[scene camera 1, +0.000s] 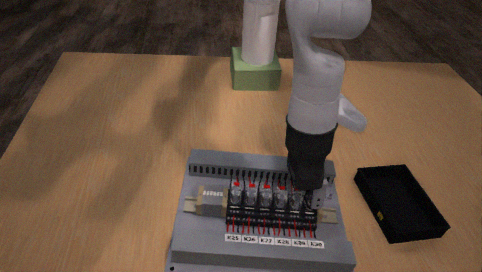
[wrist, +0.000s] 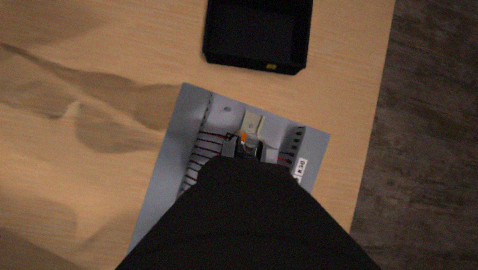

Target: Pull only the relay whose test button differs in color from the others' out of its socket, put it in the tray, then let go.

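Where they show: gripper, fingertip midpoint: (scene camera 1: 313, 200) (wrist: 247, 145); arm's base at its link origin: (scene camera 1: 257, 57).
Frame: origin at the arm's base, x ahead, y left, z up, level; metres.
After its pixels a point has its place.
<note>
The relay (wrist: 251, 143) {x 0.500, y 0.009, z 0.003 m} with the orange test button stands at the K30 end of the row, at socket level. Its clear cover and button show in the wrist view; the gripper largely hides it in the scene view. My gripper (scene camera 1: 311, 197) {x 0.499, y 0.003, z -0.022 m} (wrist: 247, 145) {x 0.499, y 0.003, z -0.022 m} is shut on this relay, with a finger on each side. The other relays (scene camera 1: 265, 196) {x 0.496, y -0.090, z -0.003 m}, K25 to K29, stand in the black sockets (scene camera 1: 270, 220) {x 0.515, y -0.079, z -0.050 m} and show red buttons; K29's is partly hidden. The black tray (scene camera 1: 419, 234) {x 0.578, y 0.190, z -0.048 m} (wrist: 240, 62) {x 0.476, y 0.137, z -0.053 m} lies right of the panel in the scene view and shows no relay inside.
The grey panel (scene camera 1: 215, 254) (wrist: 167, 135) has raised wire ducts along both long sides. Terminal blocks (scene camera 1: 212, 202) {x 0.484, y -0.183, z -0.023 m} stand left of the relays. Red and black wires run beside the sockets. A green block (scene camera 1: 256, 77) {x 0.067, y -0.014, z -0.025 m} stands at the arm's base at the back.
</note>
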